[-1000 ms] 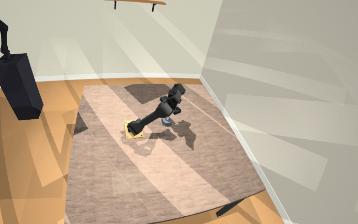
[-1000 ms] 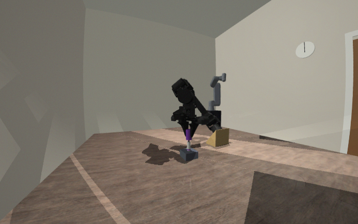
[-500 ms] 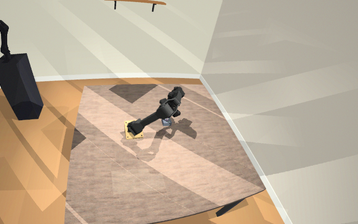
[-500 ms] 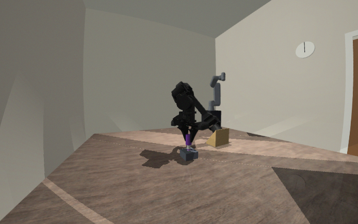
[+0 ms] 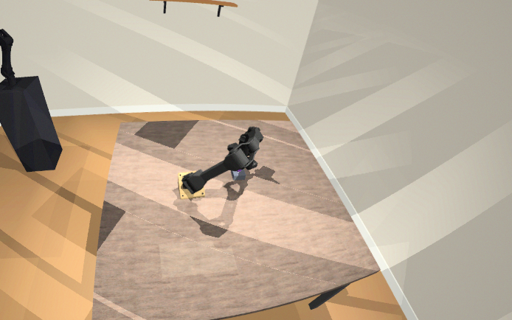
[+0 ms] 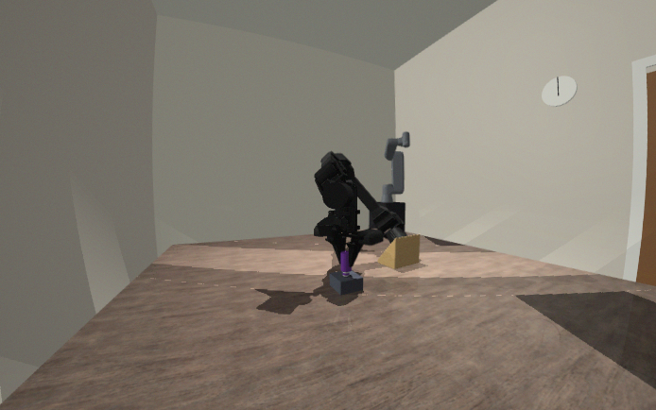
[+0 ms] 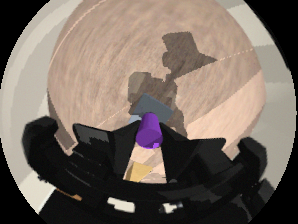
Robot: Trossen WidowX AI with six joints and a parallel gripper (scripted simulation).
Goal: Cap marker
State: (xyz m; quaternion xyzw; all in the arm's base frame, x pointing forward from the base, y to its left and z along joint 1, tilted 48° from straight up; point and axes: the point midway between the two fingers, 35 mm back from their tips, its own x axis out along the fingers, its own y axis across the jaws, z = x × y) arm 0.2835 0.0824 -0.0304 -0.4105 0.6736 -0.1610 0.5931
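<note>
My gripper tip is 1 cm below the purple cap. From my gripper tip the other things lie so: grey-blue holder block (4 cm below).
</note>
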